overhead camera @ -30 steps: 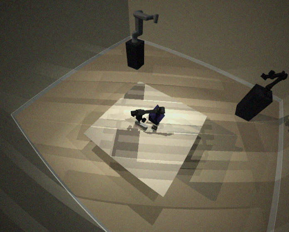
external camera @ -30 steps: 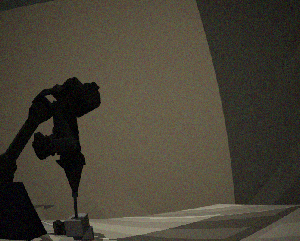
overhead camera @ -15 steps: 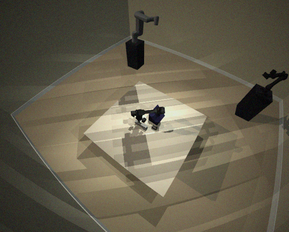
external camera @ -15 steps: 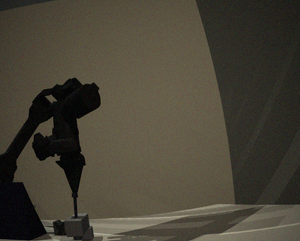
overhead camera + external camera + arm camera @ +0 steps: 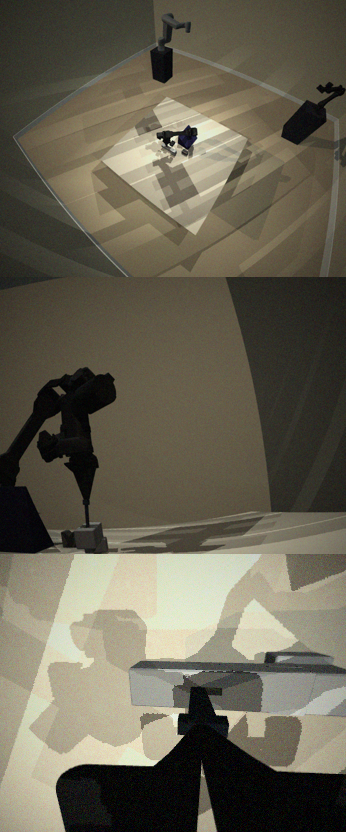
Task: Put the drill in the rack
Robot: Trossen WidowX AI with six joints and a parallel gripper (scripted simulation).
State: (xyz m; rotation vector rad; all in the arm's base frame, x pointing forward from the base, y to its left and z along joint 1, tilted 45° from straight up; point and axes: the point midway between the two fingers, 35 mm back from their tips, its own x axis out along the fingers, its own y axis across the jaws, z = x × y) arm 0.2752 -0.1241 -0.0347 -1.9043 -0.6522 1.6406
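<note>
Right now my gripper tip is 30 mm above the blue key. Round my gripper tip: small dark block: 80 mm behind, 200 mm to the left, 100 mm below; then drill: 10 mm behind, 60 mm to the left, 70 mm below.
</note>
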